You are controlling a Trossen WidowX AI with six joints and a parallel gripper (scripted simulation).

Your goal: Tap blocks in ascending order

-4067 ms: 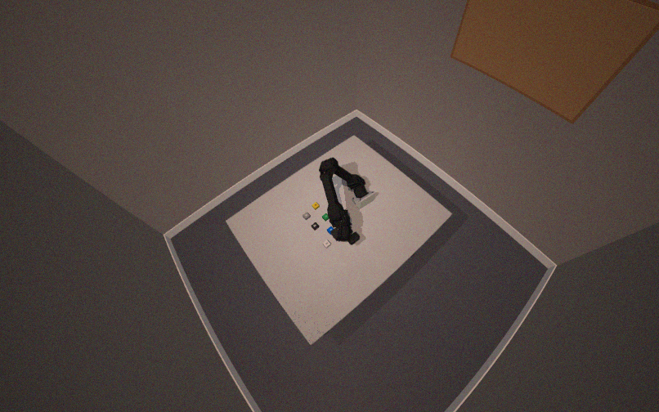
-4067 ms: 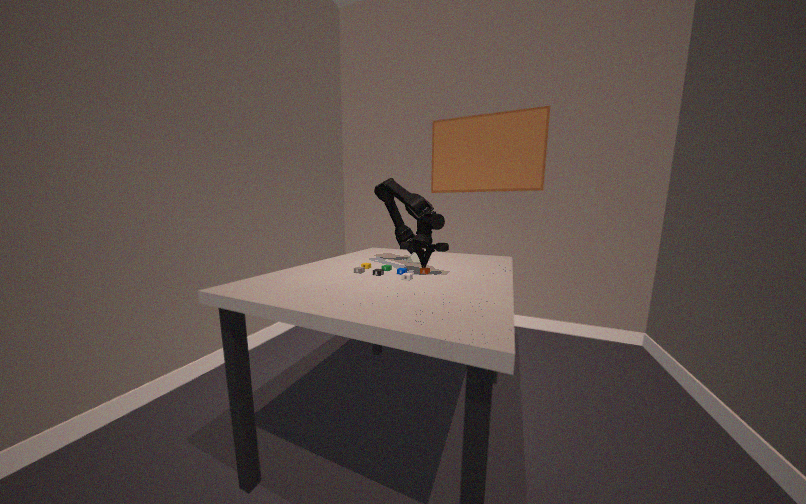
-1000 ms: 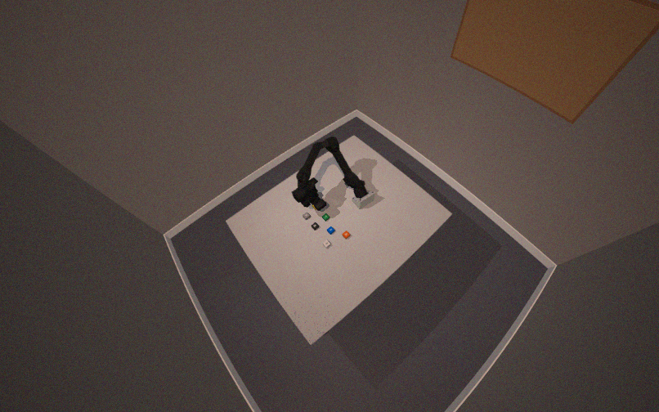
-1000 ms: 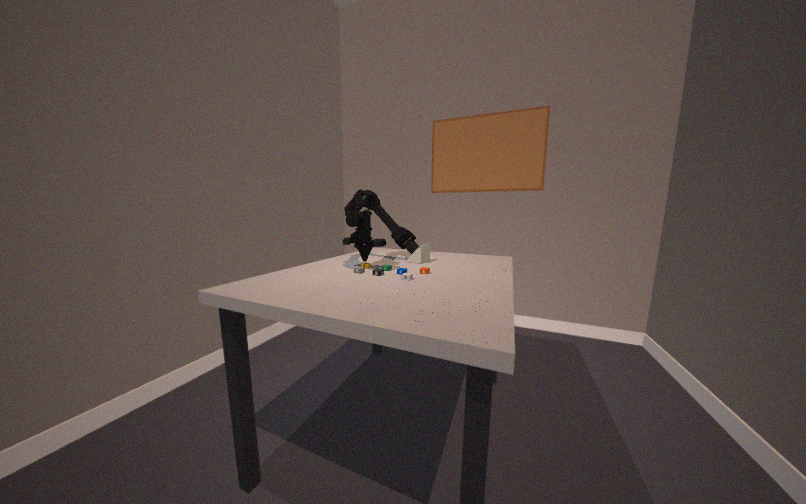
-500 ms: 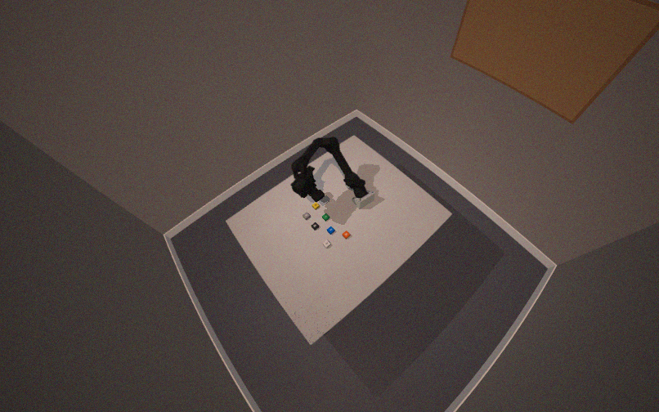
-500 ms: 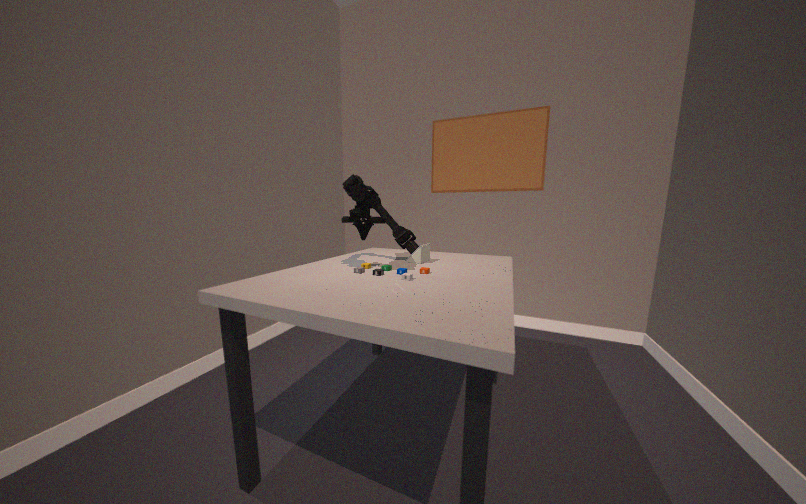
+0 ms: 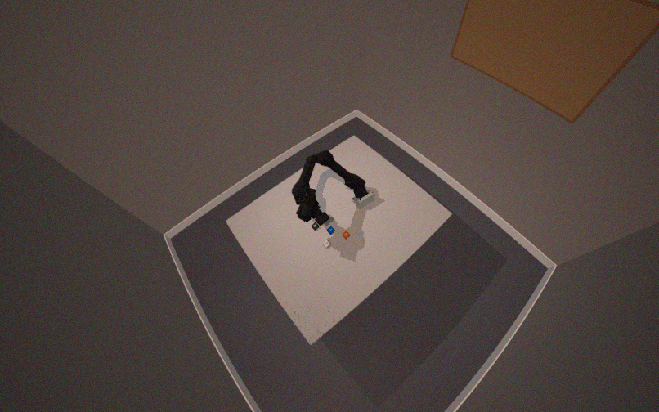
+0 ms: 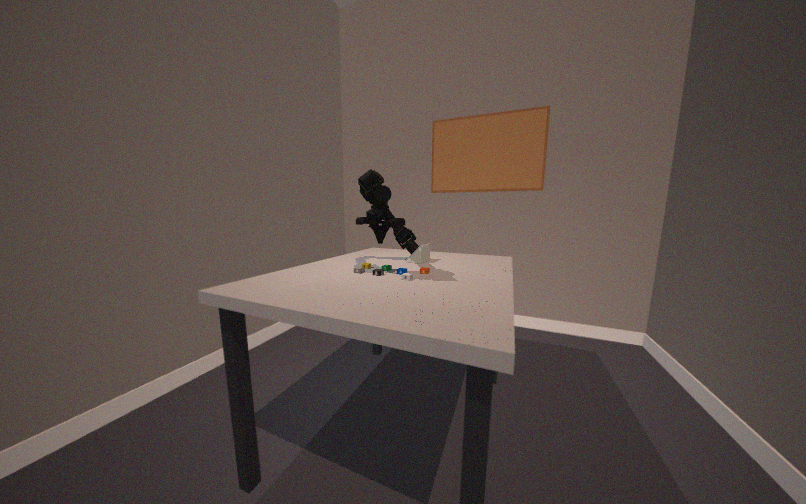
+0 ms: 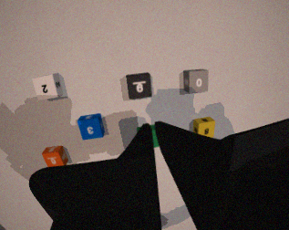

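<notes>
Now: the black block 1 cm ahead of my gripper tip and 11 cm below it. The rest, counted from my gripper tip: grey block 2 cm ahead, 9 cm to the right, 11 cm below; blue block 5 cm behind, 7 cm to the left, 11 cm below; green block 7 cm behind, 2 cm to the right, 11 cm below.
</notes>
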